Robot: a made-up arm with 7 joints. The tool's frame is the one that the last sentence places. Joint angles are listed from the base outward.
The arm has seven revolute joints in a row. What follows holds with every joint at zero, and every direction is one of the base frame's. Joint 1 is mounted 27 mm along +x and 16 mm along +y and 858 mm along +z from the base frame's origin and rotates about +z. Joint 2 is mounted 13 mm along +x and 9 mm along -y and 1 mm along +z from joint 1 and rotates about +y. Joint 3 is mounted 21 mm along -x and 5 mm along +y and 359 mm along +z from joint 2 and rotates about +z. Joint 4 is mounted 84 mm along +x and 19 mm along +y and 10 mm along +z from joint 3 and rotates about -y. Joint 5 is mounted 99 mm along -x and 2 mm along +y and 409 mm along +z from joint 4 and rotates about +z. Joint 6 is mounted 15 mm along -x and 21 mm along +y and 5 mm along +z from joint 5 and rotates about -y. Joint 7 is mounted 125 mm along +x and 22 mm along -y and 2 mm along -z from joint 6 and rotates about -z. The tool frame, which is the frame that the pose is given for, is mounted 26 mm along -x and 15 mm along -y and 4 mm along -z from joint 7; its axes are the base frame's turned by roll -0.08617, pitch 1.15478 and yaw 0.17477 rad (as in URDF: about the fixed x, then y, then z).
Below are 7 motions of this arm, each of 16 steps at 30 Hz.
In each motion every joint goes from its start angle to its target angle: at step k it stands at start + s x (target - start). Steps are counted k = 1, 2, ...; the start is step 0. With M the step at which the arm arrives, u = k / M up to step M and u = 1 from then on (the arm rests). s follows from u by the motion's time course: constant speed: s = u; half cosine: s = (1 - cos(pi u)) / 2; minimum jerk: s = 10 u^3 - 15 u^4 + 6 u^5.
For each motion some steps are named. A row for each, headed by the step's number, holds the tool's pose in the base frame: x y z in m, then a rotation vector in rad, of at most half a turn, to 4 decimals.
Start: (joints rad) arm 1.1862 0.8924 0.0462 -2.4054 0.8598 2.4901 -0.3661
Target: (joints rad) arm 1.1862 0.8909 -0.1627 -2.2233 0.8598 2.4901 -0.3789
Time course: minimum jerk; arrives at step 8
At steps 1, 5, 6, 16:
1: 0.2261 0.3766 0.5404 -0.5848 1.8563 0.8582
5: 0.3206 0.3989 0.5633 -0.5058 1.6850 0.8072
6: 0.3438 0.4026 0.5716 -0.4902 1.6421 0.7946
16: 0.3577 0.4046 0.5770 -0.4815 1.6160 0.7871

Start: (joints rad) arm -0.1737 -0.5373 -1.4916 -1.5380 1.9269 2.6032 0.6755
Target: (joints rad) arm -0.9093 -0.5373 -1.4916 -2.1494 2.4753 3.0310 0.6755
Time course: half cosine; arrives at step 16
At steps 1, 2, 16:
1: -0.3257 -0.4861 1.2229 2.1247 -1.8882 -0.2393
2: -0.3314 -0.4800 1.2145 2.1317 -1.9253 -0.2465
16: -0.3916 -0.1940 0.9673 -1.2146 1.9715 0.0659

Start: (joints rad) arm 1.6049 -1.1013 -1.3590 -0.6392 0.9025 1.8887 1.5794
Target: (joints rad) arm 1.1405 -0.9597 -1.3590 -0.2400 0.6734 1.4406 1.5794
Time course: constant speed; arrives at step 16
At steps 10, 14, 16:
10: -0.0022 -0.7300 1.3735 2.3315 0.1870 0.5054
14: -0.1243 -0.6892 1.4004 2.2264 0.0454 0.3572
16: -0.1809 -0.6606 1.4123 2.1766 -0.0204 0.2774

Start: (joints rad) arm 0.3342 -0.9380 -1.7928 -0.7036 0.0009 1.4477 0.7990
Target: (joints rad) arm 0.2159 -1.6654 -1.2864 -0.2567 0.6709 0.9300 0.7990
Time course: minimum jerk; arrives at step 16
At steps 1, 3, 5, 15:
1: -0.5116 -0.5320 1.2877 1.6275 -0.3178 -1.3270
3: -0.5278 -0.5263 1.2737 1.6544 -0.3500 -1.2541
5: -0.5729 -0.5071 1.2313 1.7095 -0.4425 -1.0463
15: -0.7736 -0.2894 0.8520 1.3677 -1.0579 0.0611

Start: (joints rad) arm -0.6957 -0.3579 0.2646 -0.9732 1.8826 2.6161 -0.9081
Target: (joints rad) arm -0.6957 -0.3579 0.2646 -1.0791 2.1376 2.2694 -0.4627
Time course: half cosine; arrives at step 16
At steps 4, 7, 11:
4: 0.2150 -0.0781 1.6374 0.3217 -1.2087 0.4564
7: 0.2347 -0.0740 1.6330 0.4825 -1.1353 0.5775
11: 0.2602 -0.0669 1.6261 0.7090 -1.0094 0.7486

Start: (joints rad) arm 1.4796 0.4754 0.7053 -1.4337 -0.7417 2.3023 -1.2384
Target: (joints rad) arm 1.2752 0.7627 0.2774 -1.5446 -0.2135 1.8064 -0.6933
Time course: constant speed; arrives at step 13
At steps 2, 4, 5, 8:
2: -0.2685 0.7346 1.1906 1.7067 1.0095 -2.1934
4: -0.2046 0.7762 1.1289 1.7898 0.6724 -2.3525
5: -0.1713 0.7923 1.0973 1.8259 0.4942 -2.4183
8: -0.0688 0.8217 1.0017 -1.8516 0.0718 2.4785

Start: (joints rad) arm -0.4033 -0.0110 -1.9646 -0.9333 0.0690 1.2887 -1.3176
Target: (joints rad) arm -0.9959 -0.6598 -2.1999 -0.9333 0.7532 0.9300 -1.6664
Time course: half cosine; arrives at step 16
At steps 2, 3, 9, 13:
2: -0.3623 -0.2923 1.5948 0.0999 1.1205 -0.9085
3: -0.3938 -0.2701 1.5844 0.1085 1.0653 -0.9137
9: -0.6348 0.0391 1.4206 -0.0021 0.4799 -1.0106
13: -0.6780 0.2531 1.2887 -0.2393 0.1858 -1.1012

